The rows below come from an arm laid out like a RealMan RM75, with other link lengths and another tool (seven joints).
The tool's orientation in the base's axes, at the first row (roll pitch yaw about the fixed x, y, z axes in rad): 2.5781, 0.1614, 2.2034
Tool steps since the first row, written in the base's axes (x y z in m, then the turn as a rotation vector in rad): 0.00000, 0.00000, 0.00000, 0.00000, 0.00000, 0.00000; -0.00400, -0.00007, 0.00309, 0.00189, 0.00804, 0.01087; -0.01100, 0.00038, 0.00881, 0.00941, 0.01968, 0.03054; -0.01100, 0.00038, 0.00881, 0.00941, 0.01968, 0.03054; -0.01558, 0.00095, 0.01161, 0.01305, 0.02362, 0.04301; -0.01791, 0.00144, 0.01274, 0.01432, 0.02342, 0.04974
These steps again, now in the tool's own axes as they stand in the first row. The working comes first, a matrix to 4 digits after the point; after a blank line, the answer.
The tool's axes in the first row as the columns of a matrix, in the base's axes (used below as rounded here):
-0.5836, 0.6311, 0.5111
0.7960, 0.5691, 0.2062
-0.1607, 0.5272, -0.8344

0.00000, 0.00000, 0.00000, 0.00000, 0.00000, 0.00000; 0.00178, -0.00094, -0.00464, 0.00355, 0.01150, -0.00645; 0.00531, -0.00208, -0.01289, 0.00527, 0.03324, -0.01662; 0.00531, -0.00208, -0.01289, 0.00527, 0.03324, -0.01662; 0.00798, -0.00317, -0.01745, 0.00427, 0.04435, -0.02435; 0.00955, -0.00377, -0.01949, 0.00229, 0.04859, -0.02935
